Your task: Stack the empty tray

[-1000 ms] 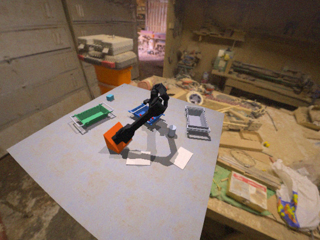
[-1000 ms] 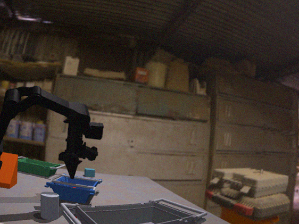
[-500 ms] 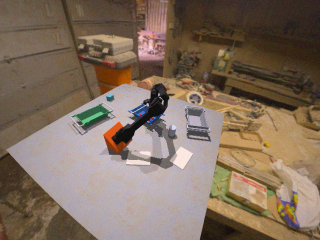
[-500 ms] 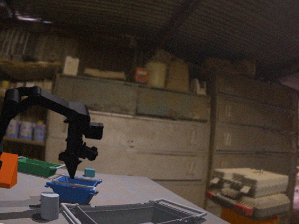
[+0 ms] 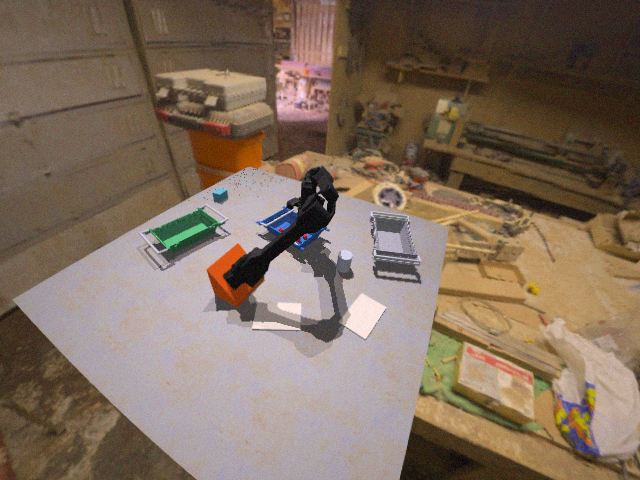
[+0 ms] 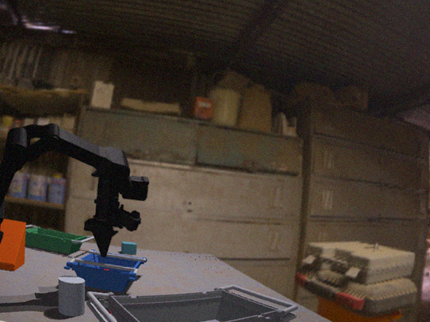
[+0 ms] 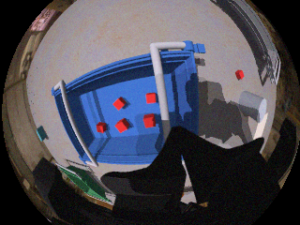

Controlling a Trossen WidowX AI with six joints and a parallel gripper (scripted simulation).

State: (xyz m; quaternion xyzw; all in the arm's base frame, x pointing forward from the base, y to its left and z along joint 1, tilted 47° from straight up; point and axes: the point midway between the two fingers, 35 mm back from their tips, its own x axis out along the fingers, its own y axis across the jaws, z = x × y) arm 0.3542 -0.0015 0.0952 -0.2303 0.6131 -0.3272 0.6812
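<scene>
Right now my gripper tip is 25 cm past the green tray, 46 cm to the right of it and 4 cm above it. From my gripper tip the other things lie so: teal block: 7 cm ahead, 59 cm to the left, 6 cm below; then red block: 2 cm ahead, 18 cm to the right, 8 cm below; then grey cylinder: 5 cm behind, 20 cm to the right, 5 cm below.
</scene>
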